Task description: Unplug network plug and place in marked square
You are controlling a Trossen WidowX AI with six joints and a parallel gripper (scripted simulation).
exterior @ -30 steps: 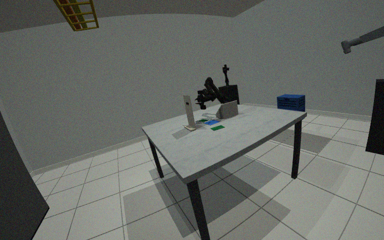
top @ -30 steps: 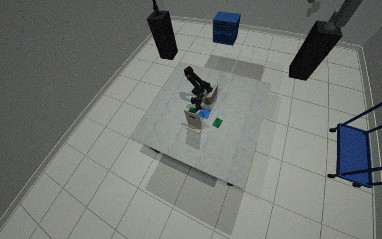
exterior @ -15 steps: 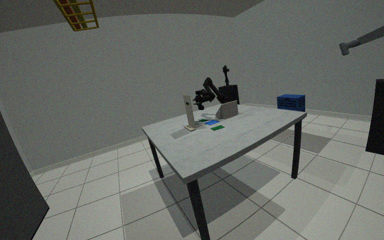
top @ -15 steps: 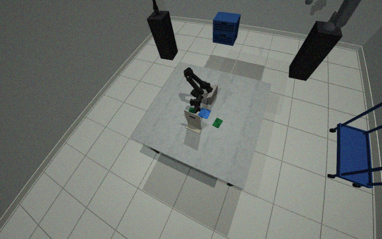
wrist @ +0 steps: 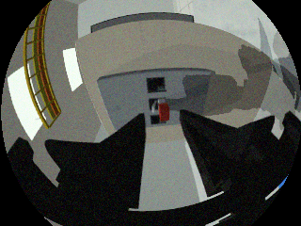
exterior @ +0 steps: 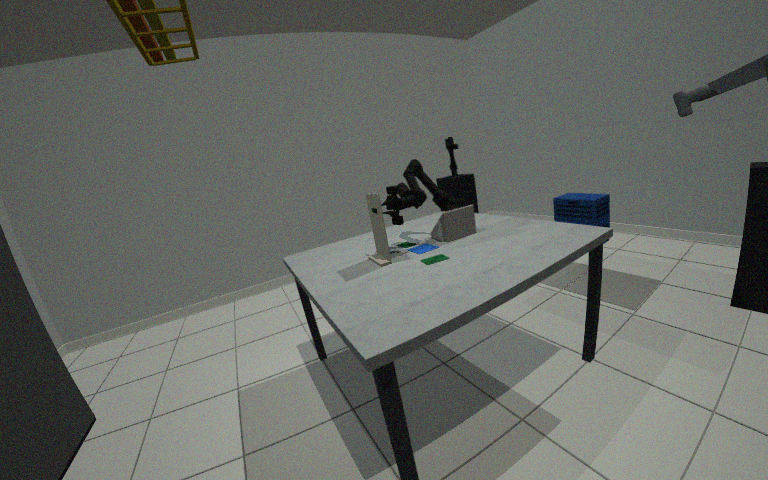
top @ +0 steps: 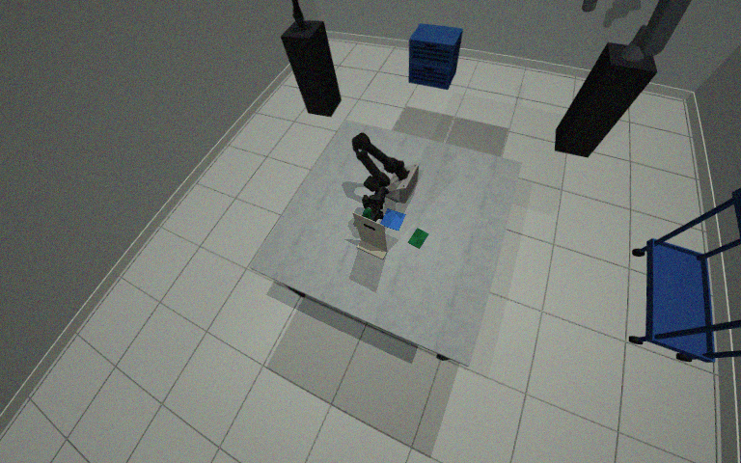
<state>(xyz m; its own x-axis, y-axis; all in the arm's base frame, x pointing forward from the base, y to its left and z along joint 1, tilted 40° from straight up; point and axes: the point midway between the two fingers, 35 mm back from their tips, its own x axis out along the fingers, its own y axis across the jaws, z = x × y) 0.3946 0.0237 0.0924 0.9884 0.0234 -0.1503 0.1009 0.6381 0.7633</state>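
My gripper tip is now 20 mm short of the red plug. Round my gripper tip: blue square 170 mm behind, 40 mm to the left, 240 mm below; then upright beige panel 40 mm ahead, 90 mm below.
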